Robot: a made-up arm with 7 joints.
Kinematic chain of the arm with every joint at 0, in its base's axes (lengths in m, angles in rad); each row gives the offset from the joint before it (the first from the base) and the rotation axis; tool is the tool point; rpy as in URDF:
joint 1: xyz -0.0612 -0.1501 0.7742 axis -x
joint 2: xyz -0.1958 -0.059 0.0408 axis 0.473 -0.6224 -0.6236
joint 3: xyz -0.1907 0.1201 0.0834 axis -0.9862 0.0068 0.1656
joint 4: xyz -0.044 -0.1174 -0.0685 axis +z
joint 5: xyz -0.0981 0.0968 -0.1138 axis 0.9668 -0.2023 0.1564
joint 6: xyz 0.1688 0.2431 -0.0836 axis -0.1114 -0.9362 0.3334
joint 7: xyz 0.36 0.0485 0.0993 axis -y
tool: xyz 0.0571 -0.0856 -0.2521 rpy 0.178 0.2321 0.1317
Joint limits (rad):
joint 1: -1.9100..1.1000
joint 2: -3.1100..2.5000
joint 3: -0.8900..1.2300
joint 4: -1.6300..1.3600
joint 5: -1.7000..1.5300
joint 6: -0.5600..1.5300
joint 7: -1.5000..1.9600
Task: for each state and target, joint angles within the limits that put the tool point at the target. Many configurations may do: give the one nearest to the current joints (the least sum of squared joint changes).
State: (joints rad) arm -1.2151 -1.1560 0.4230 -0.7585 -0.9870 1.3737 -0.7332
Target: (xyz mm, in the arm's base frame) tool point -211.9 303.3 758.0
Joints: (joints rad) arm -1.6833 -0.8314 0.0911 -0.6809 -1.1265 1.4609 0.0026
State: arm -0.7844 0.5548 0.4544 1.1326 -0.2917 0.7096 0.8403
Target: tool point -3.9 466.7 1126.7
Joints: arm -0.5114 1.1256 0.3663 1.2223 -0.6472 0.5952 0.9318
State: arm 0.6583 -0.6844 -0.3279 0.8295 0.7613 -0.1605 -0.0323
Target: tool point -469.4 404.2 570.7
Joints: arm 0.6465 -0.5224 -0.4903 0.6349 0.8157 -0.0413 0.1016
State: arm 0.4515 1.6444 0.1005 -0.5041 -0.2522 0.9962 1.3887
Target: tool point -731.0 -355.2 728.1
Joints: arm 0.2254 2.1958 -0.2369 -0.9265 0.3183 0.8906 1.4473
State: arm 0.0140 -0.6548 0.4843 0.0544 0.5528 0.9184 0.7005
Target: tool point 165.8 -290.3 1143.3
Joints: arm -0.2937 -0.3097 0.3342 -0.8773 0.6329 0.5132 0.9149
